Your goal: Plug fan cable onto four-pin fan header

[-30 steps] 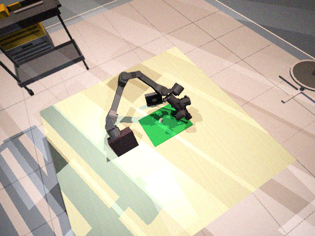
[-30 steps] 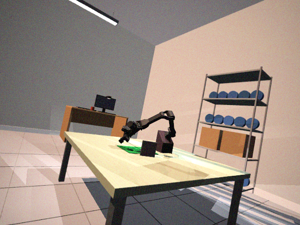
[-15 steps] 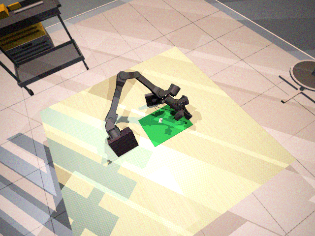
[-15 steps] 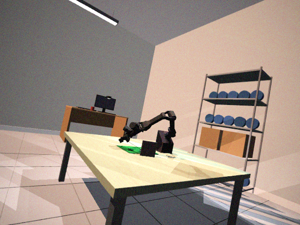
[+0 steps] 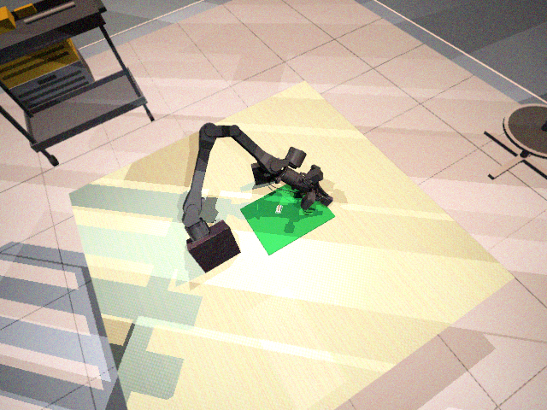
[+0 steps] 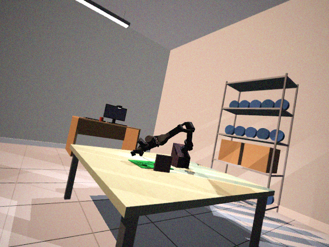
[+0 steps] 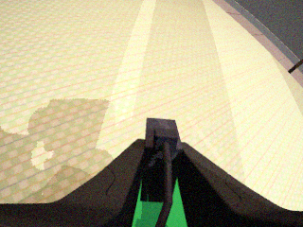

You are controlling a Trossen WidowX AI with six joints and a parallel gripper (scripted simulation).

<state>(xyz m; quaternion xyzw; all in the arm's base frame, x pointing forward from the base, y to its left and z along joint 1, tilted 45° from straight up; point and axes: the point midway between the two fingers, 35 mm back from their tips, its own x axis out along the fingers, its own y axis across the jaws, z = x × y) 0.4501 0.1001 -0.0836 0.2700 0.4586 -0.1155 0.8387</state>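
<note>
Right now the green board is 16 cm behind my gripper tip, 9 cm below it and 5 cm to the left of it. The rest, counted from my gripper tip: fan header (18 cm behind, 8 cm to the left, 8 cm below); then dark fan plug (1 cm below); then dark fan block (23 cm to the left, 16 cm behind, 2 cm below).
</note>
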